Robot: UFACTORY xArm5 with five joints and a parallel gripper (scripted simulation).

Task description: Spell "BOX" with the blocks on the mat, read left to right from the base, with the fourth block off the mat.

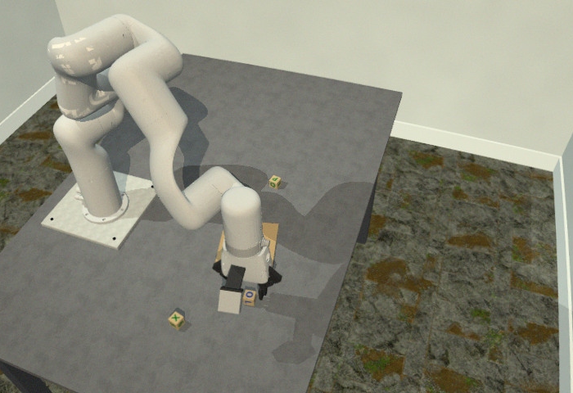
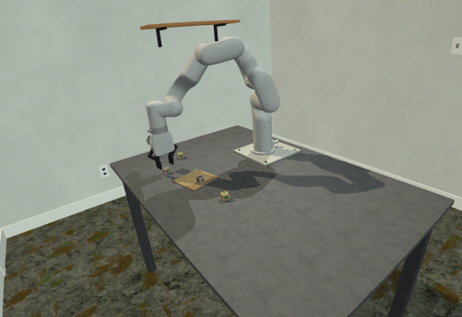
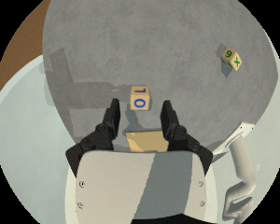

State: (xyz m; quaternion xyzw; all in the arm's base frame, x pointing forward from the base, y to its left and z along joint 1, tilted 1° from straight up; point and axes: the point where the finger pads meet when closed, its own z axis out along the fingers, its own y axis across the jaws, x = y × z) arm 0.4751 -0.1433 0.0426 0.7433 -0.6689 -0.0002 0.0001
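My hand is 4 cm above the O block. From my hand the other things lie so: X block (13 cm behind, 11 cm to the right, 4 cm below); B block (7 cm behind, 20 cm to the left, 3 cm below); tan mat (7 cm behind, 16 cm to the left, 5 cm below).
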